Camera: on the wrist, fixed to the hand. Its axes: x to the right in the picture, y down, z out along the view.
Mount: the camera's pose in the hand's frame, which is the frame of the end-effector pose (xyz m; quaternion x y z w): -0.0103 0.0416 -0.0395 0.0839 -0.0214 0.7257 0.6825
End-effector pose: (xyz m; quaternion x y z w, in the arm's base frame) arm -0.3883 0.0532 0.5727 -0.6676 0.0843 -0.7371 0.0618
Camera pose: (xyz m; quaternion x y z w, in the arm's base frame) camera -0.4274 0.0163 0.5503 -0.4051 0.4789 -0.4510 0.6349
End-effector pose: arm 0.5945 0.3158 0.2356 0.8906 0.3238 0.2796 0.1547
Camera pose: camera 0.5847 0.2818 0.2819 -0.8618 0.4052 -0.2569 0.1651
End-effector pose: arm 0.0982 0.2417 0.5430 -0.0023 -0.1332 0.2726 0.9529
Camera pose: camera 0.0783 0.2745 0.4991 -0.0125 -0.0868 0.8888 0.4499
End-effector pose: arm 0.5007 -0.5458 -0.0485 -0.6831 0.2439 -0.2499 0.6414
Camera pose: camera 0.4665 -0.5713 -0.0883 -0.2408 0.6275 0.2891 0.6817
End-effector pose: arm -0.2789 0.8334 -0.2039 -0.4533 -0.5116 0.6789 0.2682
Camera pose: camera -0.2350 0.8289 -0.2420 0.6436 -0.0310 -0.7106 0.2825
